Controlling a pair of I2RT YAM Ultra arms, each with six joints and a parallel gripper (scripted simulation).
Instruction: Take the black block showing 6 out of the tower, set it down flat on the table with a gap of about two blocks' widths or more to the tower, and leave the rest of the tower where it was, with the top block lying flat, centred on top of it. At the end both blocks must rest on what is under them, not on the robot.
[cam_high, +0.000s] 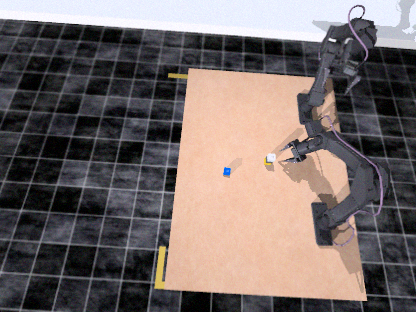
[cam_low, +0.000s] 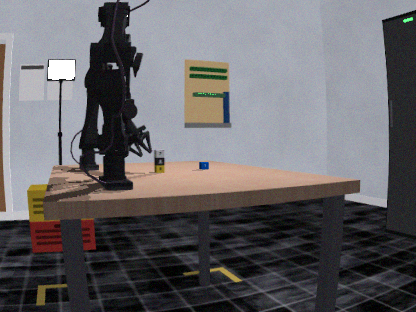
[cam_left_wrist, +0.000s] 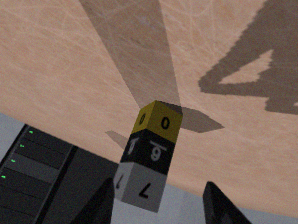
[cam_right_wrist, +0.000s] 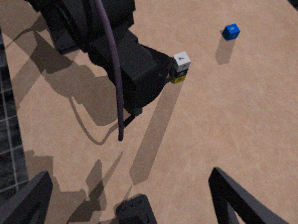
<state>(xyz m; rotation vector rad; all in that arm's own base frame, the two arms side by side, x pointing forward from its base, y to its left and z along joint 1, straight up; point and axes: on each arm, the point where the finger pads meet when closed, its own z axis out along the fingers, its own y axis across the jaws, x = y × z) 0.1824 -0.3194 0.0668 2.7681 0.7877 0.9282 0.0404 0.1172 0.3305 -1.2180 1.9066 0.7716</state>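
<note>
Now: the grey block showing 7 6 cm ahead of my left hand, 1 cm to the left of it and 1 cm below it. Also, from my left hand: black block showing 6 (6 cm ahead, 3 cm below, 1 cm to the left).
Now: right hand 30 cm above the black block showing 6, 22 cm to the right of it and 20 cm short of it. Round my right hand: grey block showing 7: 27 cm below, 22 cm to the left, 20 cm ahead.
</note>
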